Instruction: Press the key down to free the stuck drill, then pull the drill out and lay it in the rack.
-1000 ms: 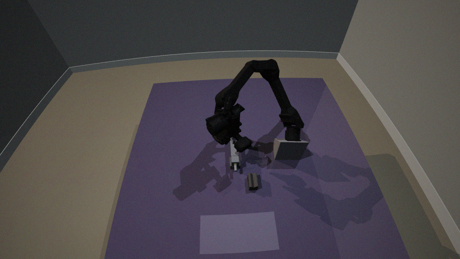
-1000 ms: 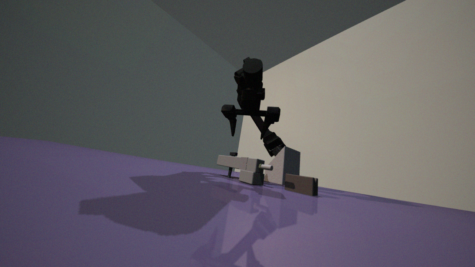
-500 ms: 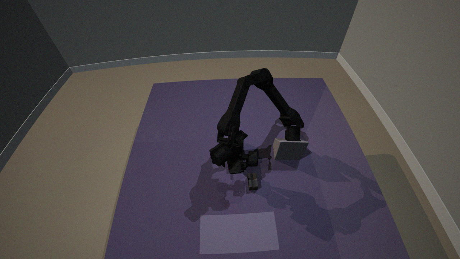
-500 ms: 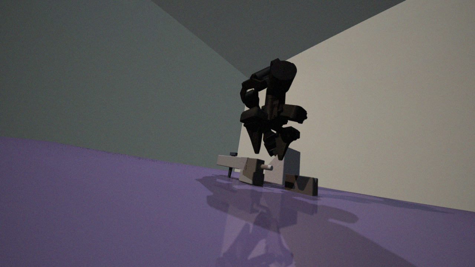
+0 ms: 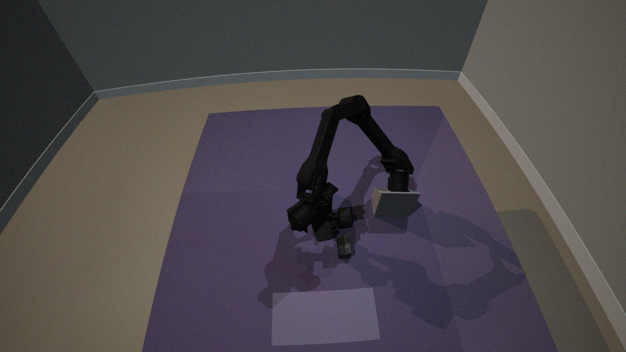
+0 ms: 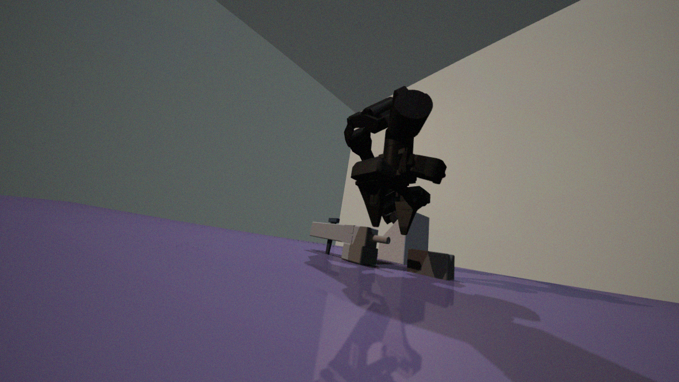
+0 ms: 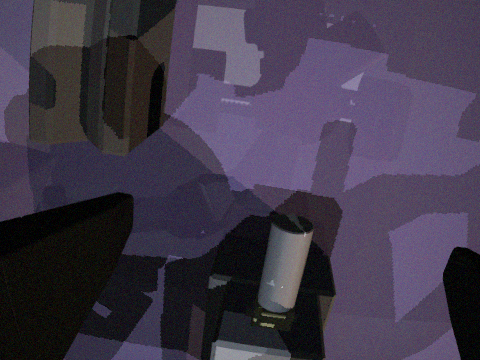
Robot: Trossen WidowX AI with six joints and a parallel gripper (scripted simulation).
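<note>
The drill lies 1 cm ahead of my gripper tip, 7 cm to the right of it and 2 cm below it. Also, from my gripper tip: rack (8 cm behind, 3 cm to the left, 5 cm below); small dark key (2 cm ahead, 16 cm to the right, 1 cm below); grey housing (2 cm ahead, 12 cm to the right, 2 cm below).
</note>
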